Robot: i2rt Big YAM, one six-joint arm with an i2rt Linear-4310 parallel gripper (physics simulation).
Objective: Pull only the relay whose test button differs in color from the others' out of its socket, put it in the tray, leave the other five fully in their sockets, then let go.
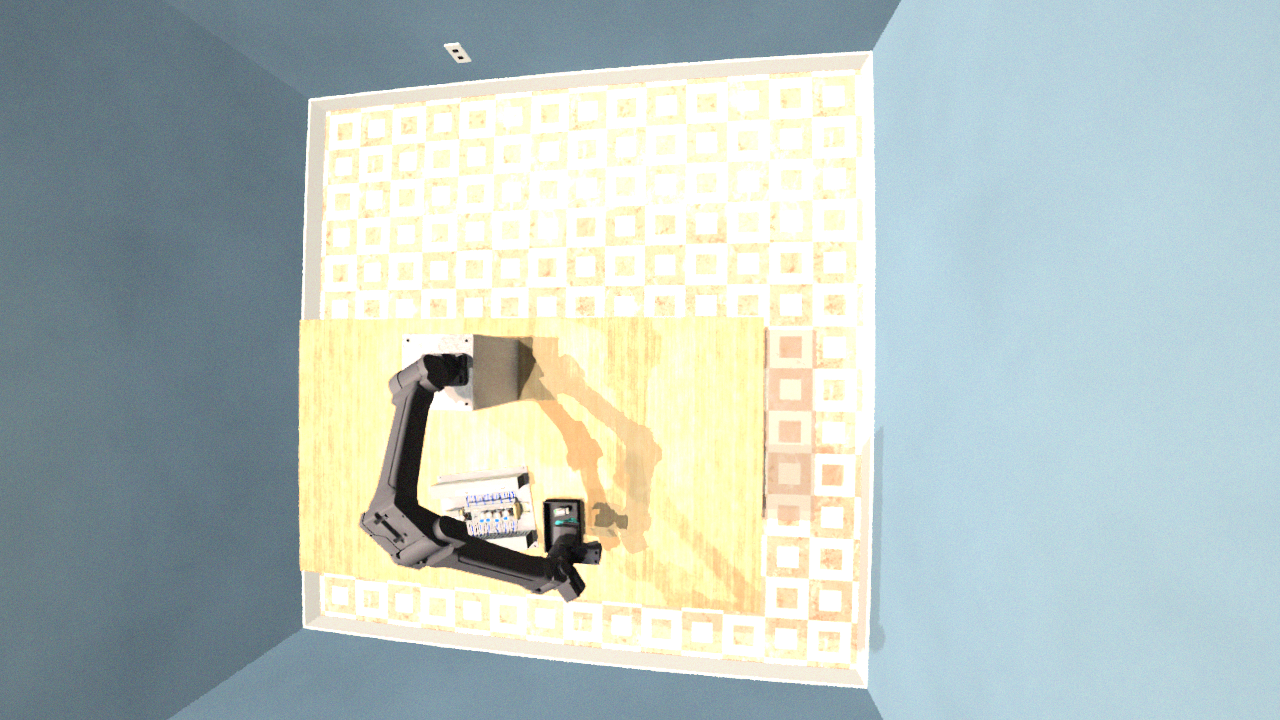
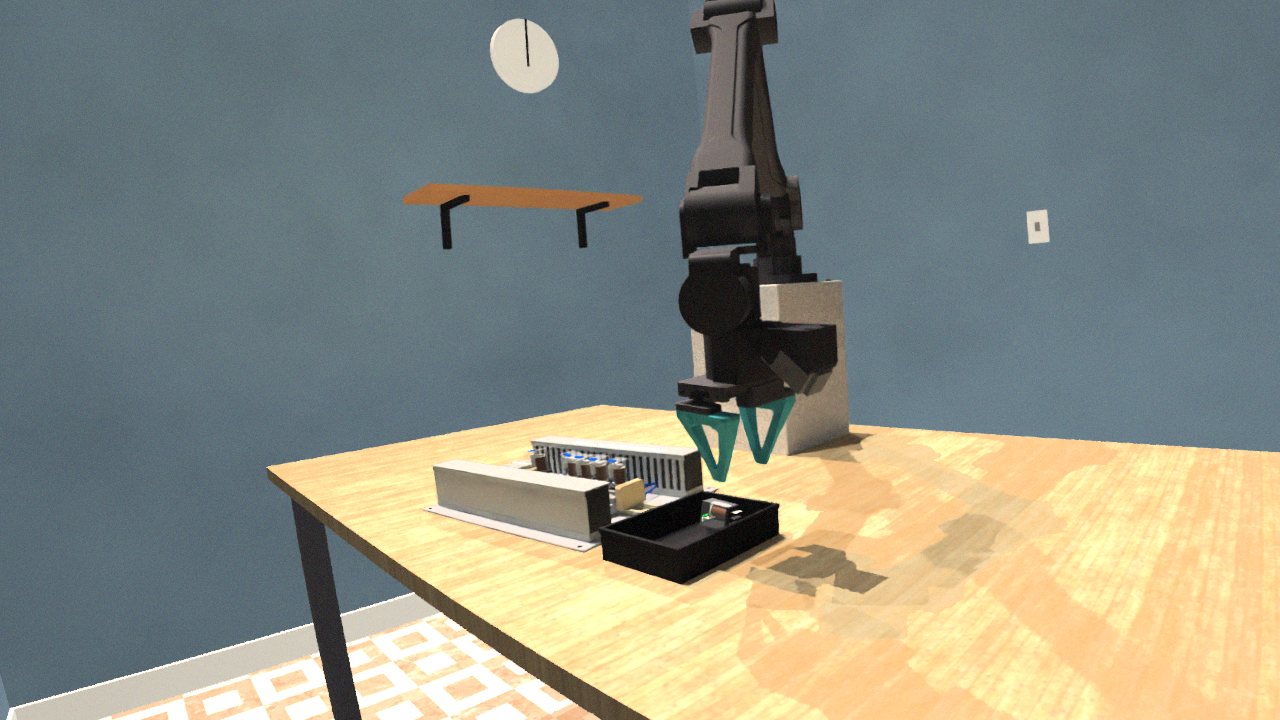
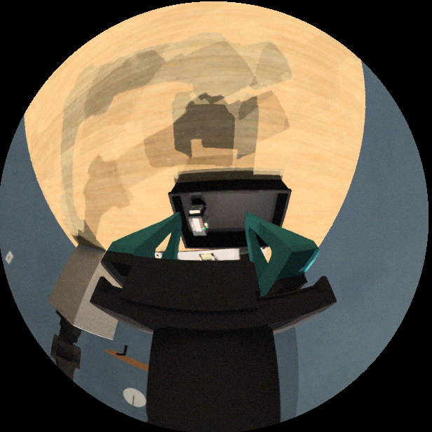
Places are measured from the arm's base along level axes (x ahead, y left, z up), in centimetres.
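Where they show: gripper, fingertip midpoint: [image 1: 572, 528] [image 2: 740, 472]; arm's base, origin of the base link: [image 1: 445, 369] [image 2: 778, 284].
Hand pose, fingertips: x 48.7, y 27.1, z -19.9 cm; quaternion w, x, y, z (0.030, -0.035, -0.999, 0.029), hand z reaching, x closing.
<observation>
Things, the pixels of their top centre, and the offset from my fingertips. "pt": a spot on its surface instead.
- relay with the green button, middle of its top: [image 2: 720, 500] [image 1: 559, 513] dx -2.9, dy -5.4, dz -4.5 cm
- black tray, middle of its top: [image 2: 691, 516] [image 1: 560, 528] dx +1.9, dy -5.4, dz -4.9 cm
- far duct, surface spot: [image 2: 687, 467] pt dx -11.3, dy -17.8, dz -4.0 cm
- tan block, middle of its top: [image 2: 629, 482] [image 1: 514, 512] dx -3.0, dy -20.2, dz -4.4 cm
The relay with the green button [image 1: 562, 511] [image 2: 718, 512] [image 3: 198, 225] rests in the black tray [image 1: 546, 526] [image 2: 729, 544] [image 3: 230, 184], apart from the fingers and near one end; it appears to lie on its side. My gripper [image 1: 565, 521] [image 2: 741, 471] [image 3: 212, 217] is open and empty above the tray, its teal fingertips higher than the rim. The other relays [image 1: 501, 516] [image 2: 599, 468] stand in a row on the panel beside the tray, with blue buttons where these show. A gap shows in their row. How deep they sit is too small to tell.
Two grey slotted ducts flank the relays; the near duct [image 2: 519, 494] and far duct [image 2: 687, 467] end close to the tray. A tan block [image 2: 629, 493] sits at the row's tray end. The arm's grey base block [image 1: 496, 371] [image 2: 816, 367] [image 3: 77, 287] stands behind.
</observation>
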